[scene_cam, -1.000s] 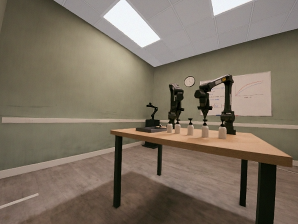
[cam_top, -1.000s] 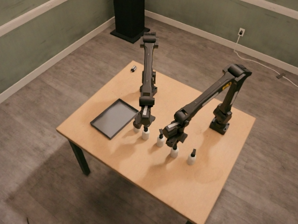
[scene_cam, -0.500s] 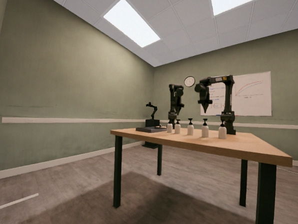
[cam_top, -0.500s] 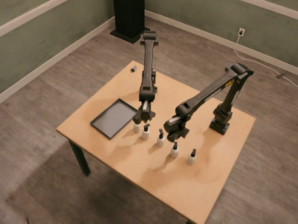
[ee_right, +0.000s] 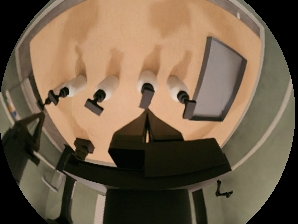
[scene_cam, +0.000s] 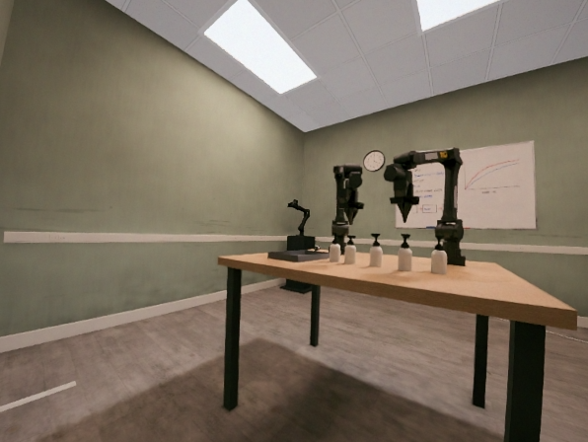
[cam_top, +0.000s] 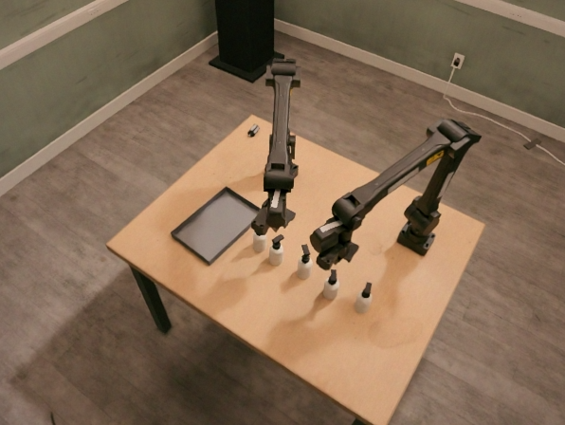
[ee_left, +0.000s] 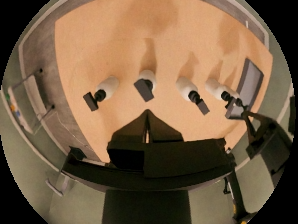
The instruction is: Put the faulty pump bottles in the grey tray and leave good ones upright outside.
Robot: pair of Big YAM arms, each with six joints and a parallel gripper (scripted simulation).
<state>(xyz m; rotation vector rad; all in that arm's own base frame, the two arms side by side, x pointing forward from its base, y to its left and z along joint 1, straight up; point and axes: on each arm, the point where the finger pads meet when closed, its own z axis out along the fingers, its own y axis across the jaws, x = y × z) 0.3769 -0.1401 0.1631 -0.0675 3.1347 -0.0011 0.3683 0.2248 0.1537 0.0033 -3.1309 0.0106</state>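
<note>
Right now the grey tray is 27 cm to the right of my right hand and 17 cm below it. Round my right hand: small dark object (49 cm behind, 47 cm to the right, 17 cm below).
</note>
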